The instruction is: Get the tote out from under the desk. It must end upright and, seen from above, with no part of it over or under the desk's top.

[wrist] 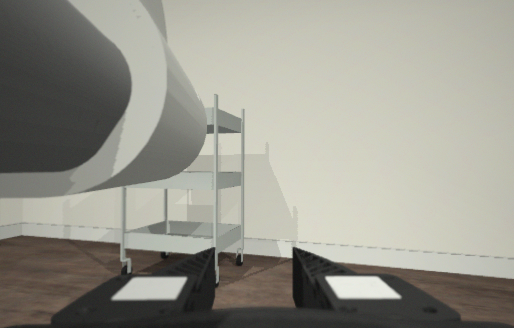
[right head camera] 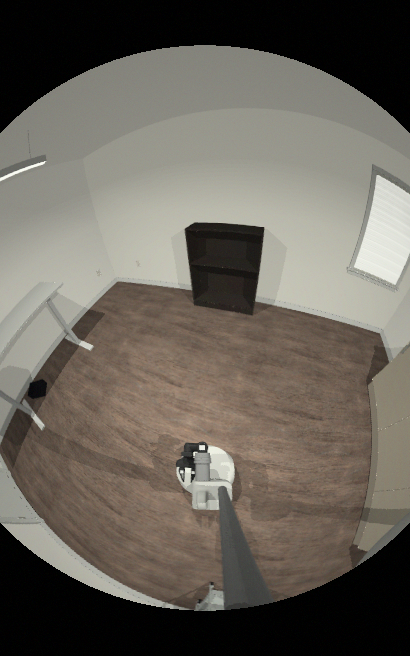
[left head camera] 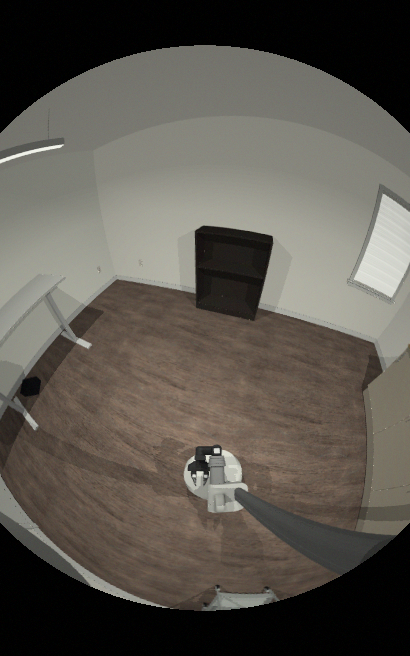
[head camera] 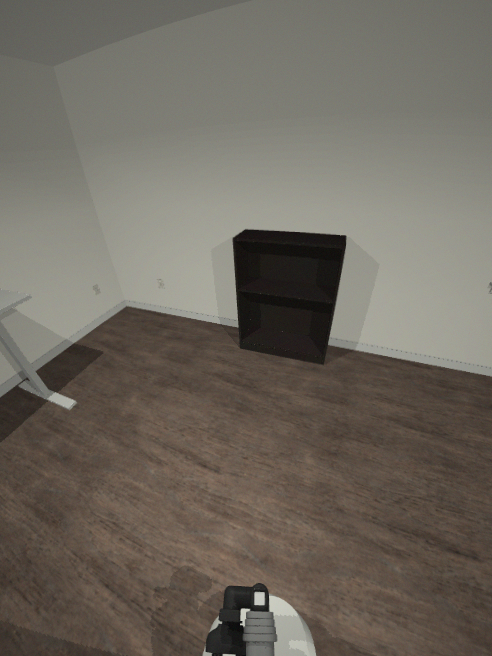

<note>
I see my gripper (wrist: 253, 271) and a dark bookcase (head camera: 298, 329).
The dark bookcase also shows in the right head camera view (right head camera: 229, 289) and in the left head camera view (left head camera: 238, 295).
</note>
